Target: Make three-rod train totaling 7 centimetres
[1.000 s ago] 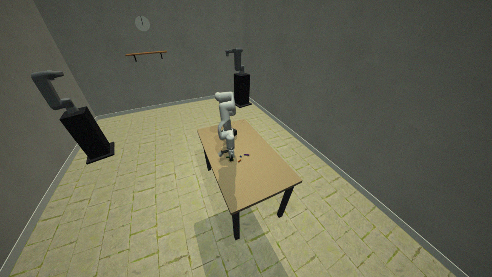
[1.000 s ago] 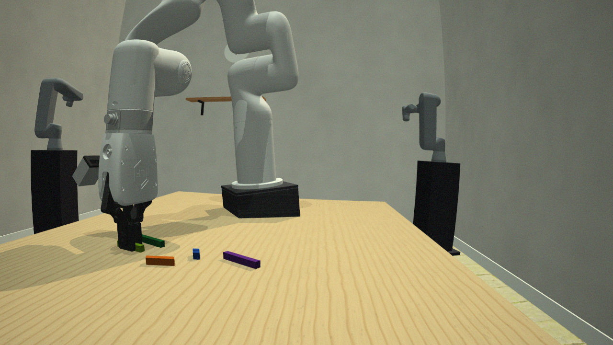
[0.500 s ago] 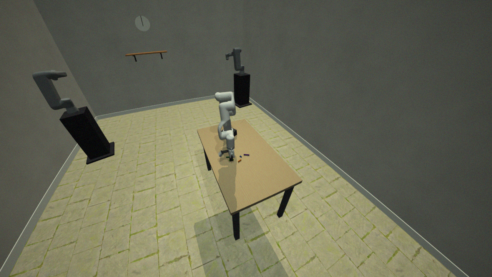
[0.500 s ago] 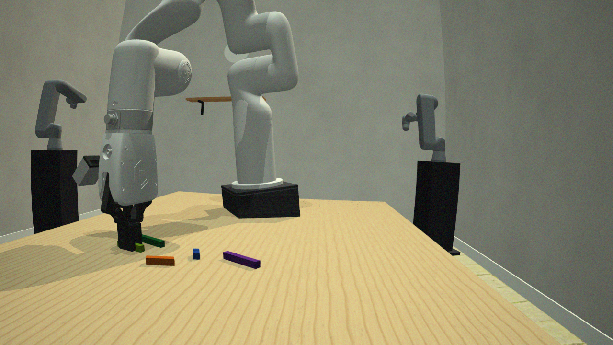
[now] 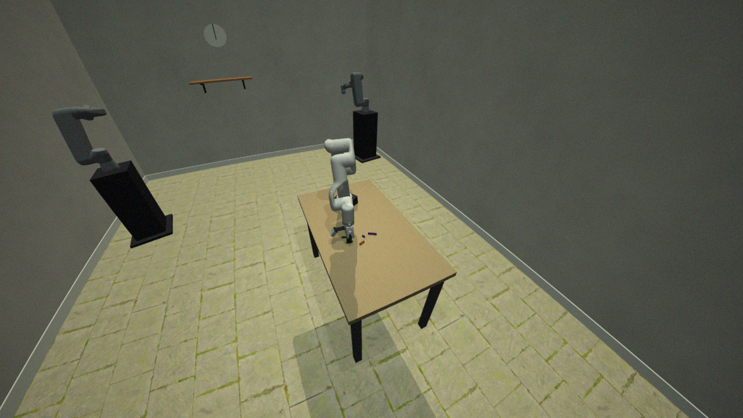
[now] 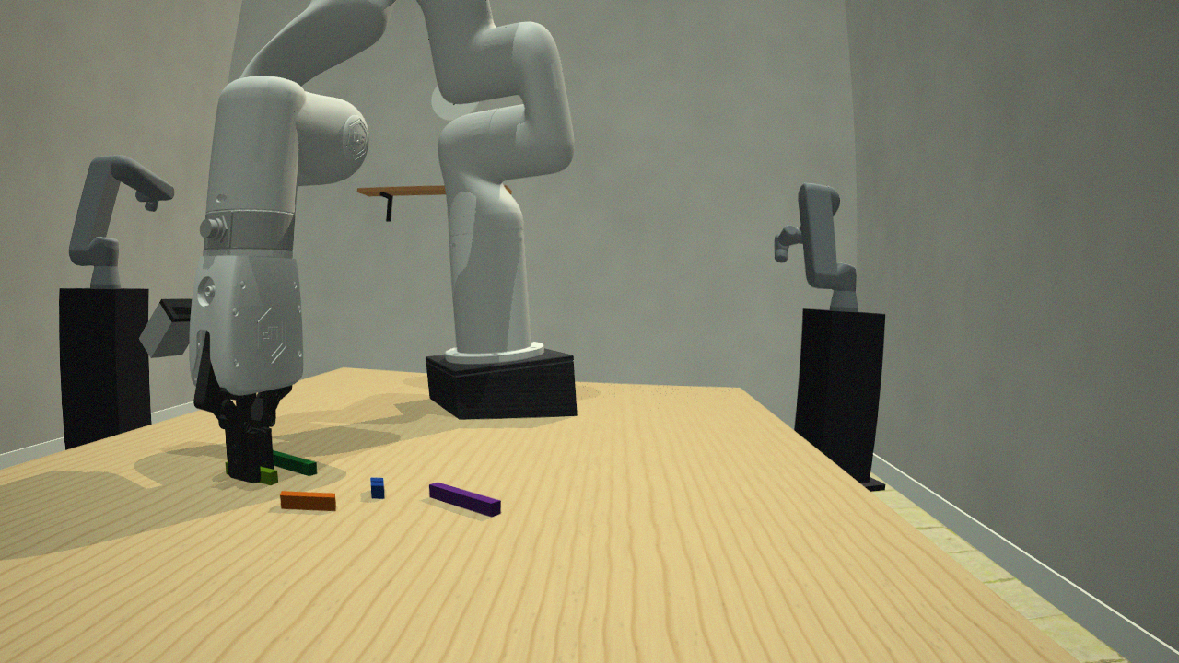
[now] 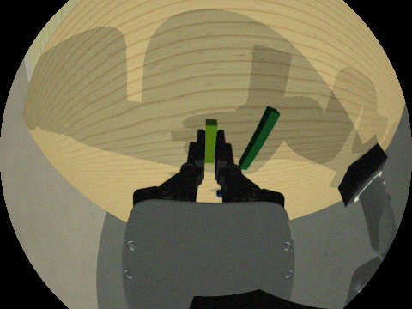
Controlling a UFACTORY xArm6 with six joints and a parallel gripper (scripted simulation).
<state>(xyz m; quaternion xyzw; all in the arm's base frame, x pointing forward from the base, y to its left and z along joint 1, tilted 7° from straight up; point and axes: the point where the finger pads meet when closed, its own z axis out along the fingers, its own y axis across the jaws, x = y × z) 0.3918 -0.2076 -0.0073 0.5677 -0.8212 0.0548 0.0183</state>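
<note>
Now: hand 50 mm past the green rod, 20 mm above it and 10 mm to the right of it. Round my hand: orange rod (60 mm to the left, 60 mm ahead, 20 mm below); then lime rod (20 mm below); then purple rod (170 mm to the left, 30 mm ahead, 20 mm below).
</note>
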